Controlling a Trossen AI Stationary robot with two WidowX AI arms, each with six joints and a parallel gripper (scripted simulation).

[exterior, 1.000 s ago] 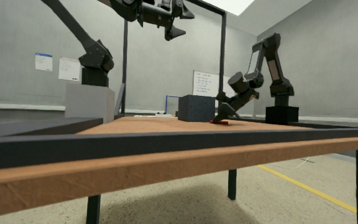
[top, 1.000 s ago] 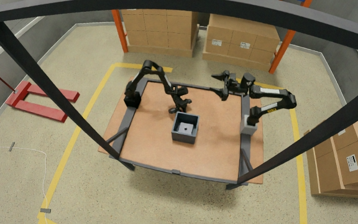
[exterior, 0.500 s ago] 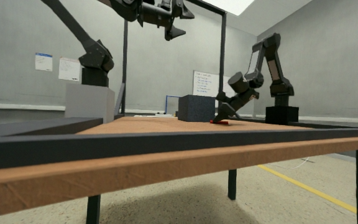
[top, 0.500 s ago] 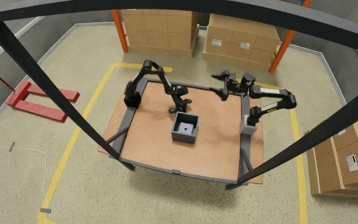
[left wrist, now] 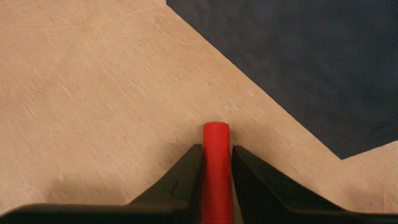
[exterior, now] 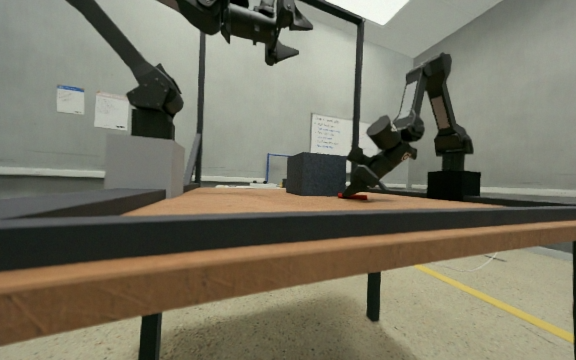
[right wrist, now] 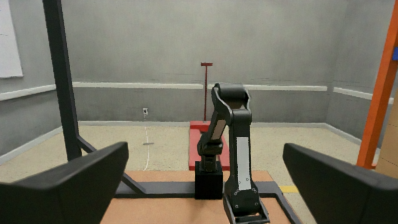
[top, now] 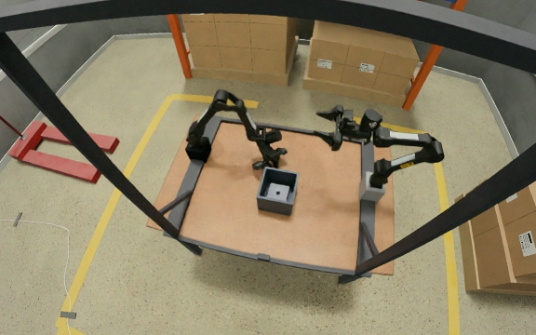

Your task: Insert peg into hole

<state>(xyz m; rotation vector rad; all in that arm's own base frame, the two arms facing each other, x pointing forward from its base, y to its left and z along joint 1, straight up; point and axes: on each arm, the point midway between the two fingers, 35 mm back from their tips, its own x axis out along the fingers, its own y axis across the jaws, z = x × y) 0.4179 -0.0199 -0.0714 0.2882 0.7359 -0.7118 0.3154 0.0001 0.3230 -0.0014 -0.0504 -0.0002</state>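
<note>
Right now my left hand is 2 cm above the red peg. The rest, counted from my left hand: dark frame rail (29 cm ahead, 2 cm to the right, 2 cm below); then light plate (15 cm behind, 6 cm to the right, 1 cm above).
</note>
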